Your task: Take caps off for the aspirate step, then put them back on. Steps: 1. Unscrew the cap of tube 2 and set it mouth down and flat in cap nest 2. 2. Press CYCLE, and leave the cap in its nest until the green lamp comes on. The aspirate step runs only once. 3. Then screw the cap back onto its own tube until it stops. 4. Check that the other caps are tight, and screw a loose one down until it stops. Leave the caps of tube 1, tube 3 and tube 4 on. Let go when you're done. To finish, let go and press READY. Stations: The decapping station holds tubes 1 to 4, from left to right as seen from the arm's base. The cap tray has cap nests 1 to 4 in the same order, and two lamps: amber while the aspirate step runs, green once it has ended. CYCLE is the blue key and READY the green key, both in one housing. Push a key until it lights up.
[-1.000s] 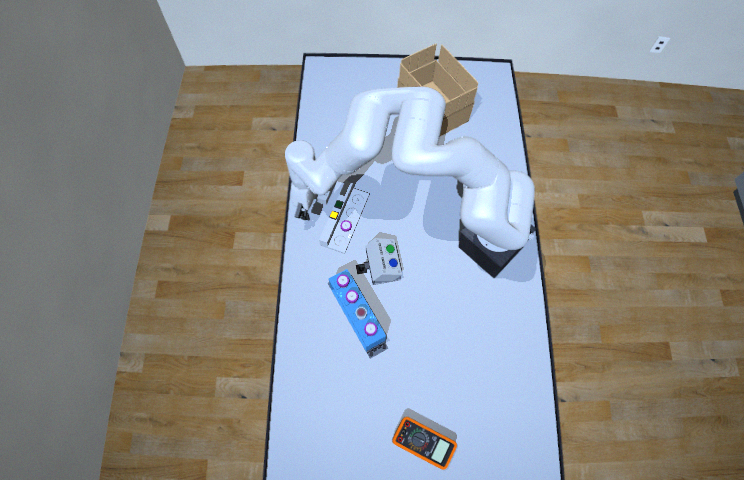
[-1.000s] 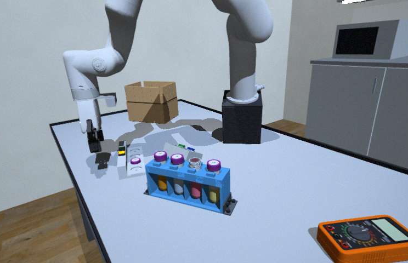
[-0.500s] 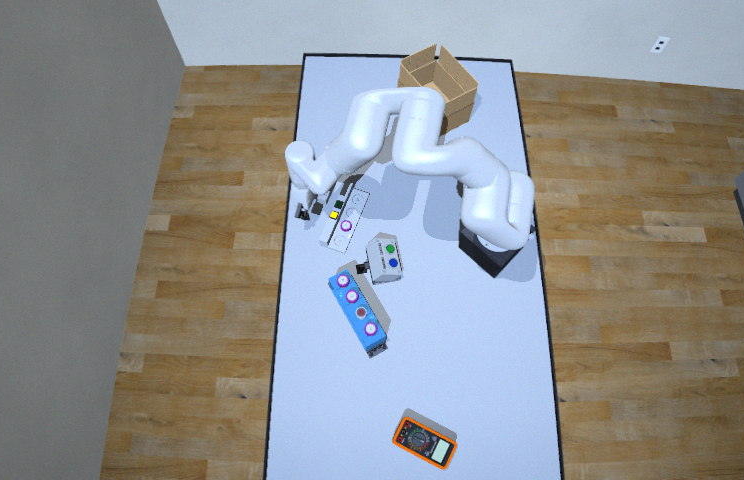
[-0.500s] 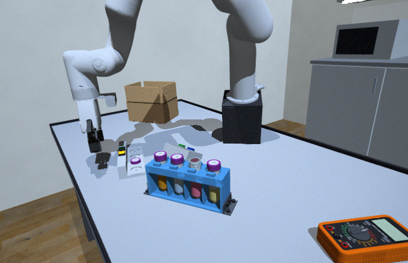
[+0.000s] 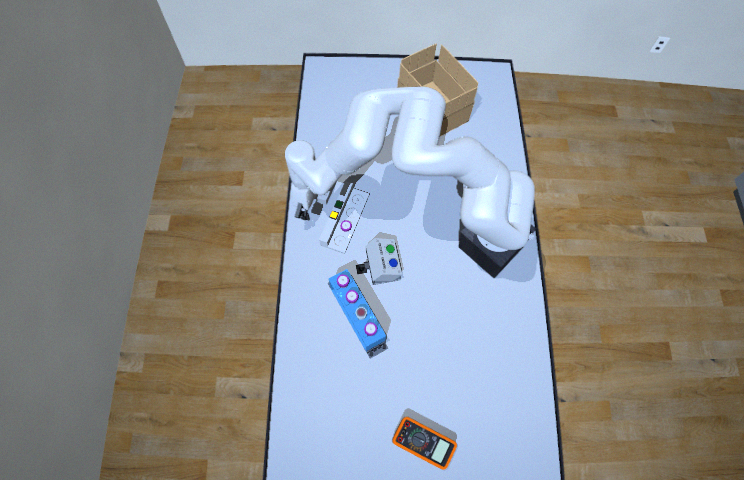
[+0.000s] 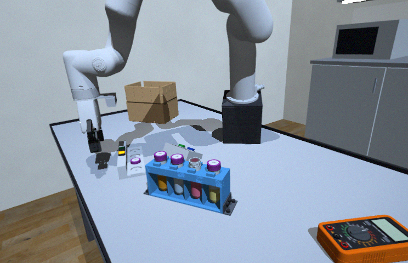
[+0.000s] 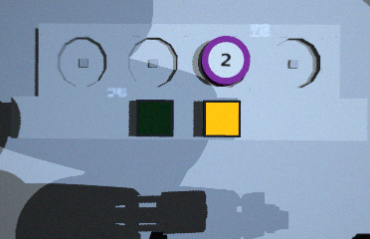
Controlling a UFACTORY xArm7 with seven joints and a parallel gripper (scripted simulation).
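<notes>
The purple cap marked 2 lies 11 cm behind my hand, 9 cm below it and 1 cm to the left of it. Also, from my hand: key housing: 25 cm behind, 10 cm to the left, 5 cm below; then green ready key: 26 cm behind, 8 cm to the left, 4 cm below; then cap 4: 22 cm to the left, 15 cm behind, 1 cm above.
</notes>
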